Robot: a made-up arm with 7 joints.
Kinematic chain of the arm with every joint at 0, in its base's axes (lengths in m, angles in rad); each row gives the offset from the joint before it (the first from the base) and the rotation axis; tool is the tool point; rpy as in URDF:
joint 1: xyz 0 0 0 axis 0.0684 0.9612 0.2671
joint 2: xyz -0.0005 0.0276 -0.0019 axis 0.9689 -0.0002 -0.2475
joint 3: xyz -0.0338 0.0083 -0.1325 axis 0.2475 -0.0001 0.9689
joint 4: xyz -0.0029 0 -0.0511 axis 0.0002 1 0
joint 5: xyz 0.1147 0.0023 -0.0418 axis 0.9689 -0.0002 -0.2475
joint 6: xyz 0.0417 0 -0.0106 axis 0.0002 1 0
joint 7: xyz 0.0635 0 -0.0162 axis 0.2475 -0.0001 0.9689
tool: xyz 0 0 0 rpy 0 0.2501 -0.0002
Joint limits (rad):
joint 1: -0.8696..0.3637
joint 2: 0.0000..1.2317
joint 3: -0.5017..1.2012
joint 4: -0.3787..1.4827
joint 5: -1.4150..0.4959
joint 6: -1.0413..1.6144
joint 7: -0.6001..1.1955
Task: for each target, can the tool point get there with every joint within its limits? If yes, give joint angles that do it. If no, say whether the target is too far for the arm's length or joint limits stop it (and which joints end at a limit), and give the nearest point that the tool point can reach.
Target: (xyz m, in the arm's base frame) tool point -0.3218 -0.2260 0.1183
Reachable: no: joint limits stop it (at a limit: joint 1, joint 2, joint 3, joint 4, joint 6) | nearest point -0.2337 -0.0150 -0.2684 | short by 0.449 m
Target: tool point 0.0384 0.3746 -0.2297
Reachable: yes | joints -0.1731 0.9156 0.6376 1.2687 -0.1457 0.2802 0.6148
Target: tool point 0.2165 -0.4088 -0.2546
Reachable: no: too far | nearest point 0.2376 -0.1472 -0.1834 | short by 0.272 m
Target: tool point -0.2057 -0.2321 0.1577
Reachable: no: joint limits stop it (at a limit: joint 1, joint 2, joint 3, joint 4, joint 5, joint 6) | nearest point 0.1451 -0.1083 0.0102 | short by 0.400 m
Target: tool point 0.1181 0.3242 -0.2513
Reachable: yes | joints -0.3584 0.7226 0.3228 1.3155 -0.9073 -0.6304 0.0115
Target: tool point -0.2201 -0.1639 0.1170
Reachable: no: joint limits stop it (at a limit: joint 1, joint 2, joint 3, joint 4, joint 5, joint 6) | nearest point 0.1451 -0.1083 0.0102 | short by 0.385 m
